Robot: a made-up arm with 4 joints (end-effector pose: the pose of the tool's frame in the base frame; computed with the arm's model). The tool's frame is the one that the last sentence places. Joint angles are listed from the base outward.
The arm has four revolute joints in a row. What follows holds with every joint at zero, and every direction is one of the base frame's.
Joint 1 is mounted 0.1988 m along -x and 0.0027 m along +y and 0.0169 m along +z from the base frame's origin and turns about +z.
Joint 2 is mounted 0.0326 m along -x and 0.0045 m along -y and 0.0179 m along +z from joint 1 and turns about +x.
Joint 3 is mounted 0.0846 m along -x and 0.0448 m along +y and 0.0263 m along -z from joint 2 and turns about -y.
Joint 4 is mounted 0.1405 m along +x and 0.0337 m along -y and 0.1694 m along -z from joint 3 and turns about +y.
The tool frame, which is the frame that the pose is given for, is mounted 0.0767 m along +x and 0.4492 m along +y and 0.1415 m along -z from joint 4; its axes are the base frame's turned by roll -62.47, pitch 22.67 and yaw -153.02 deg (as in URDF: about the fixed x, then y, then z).
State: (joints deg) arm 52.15 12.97 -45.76 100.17
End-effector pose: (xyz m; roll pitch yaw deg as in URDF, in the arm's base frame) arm -0.7536 0.0750 -0.0284 154.41 -41.76 0.74
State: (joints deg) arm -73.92 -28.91 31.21 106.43
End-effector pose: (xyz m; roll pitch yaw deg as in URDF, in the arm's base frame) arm 0.0798 0.1106 -0.3704 -57.87 -54.32 108.99
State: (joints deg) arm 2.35 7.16 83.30 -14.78
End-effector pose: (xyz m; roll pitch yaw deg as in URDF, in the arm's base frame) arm -0.0198 0.4390 0.2800 83.09 53.73 -30.47
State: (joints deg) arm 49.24 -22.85 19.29 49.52
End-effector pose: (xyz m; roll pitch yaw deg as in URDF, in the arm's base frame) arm -0.3849 0.2508 -0.4210 -54.45 -13.72 -109.37
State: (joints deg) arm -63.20 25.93 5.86 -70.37
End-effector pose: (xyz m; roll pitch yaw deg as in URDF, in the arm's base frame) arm 0.3094 0.0403 0.1105 115.42 79.68 -59.08
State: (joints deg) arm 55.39 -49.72 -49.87 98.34
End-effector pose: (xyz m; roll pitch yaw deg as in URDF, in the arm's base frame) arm -0.5057 -0.1450 -0.4218 53.57 -54.22 87.38
